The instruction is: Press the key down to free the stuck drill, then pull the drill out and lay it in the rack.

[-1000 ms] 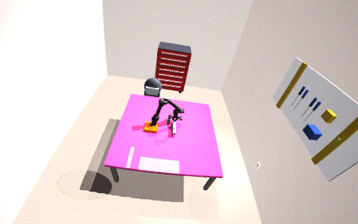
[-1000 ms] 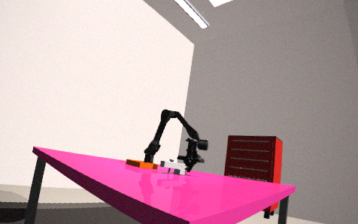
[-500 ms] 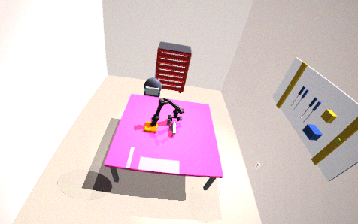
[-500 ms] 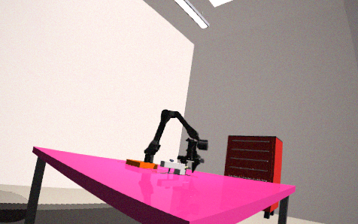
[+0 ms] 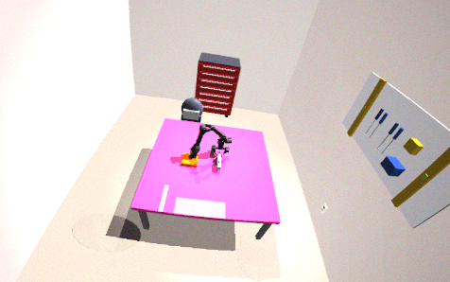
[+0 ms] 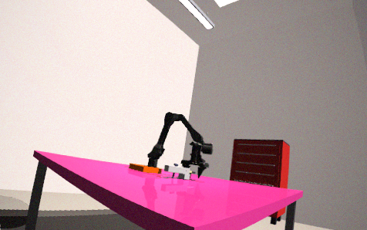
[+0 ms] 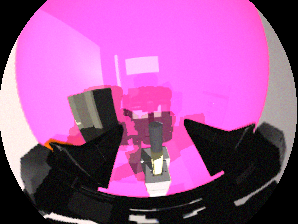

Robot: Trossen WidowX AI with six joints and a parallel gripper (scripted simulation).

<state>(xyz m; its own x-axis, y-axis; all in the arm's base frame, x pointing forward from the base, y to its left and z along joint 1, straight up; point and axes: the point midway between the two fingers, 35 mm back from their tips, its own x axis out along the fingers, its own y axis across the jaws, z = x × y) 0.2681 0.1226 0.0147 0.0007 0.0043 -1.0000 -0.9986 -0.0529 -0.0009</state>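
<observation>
My gripper tip is now 50 mm to the left of the grey drill and 30 mm below it. The rest, counted from my gripper tip: blue piece 170 mm to the right, 40 mm above, 10 mm ahead.
</observation>
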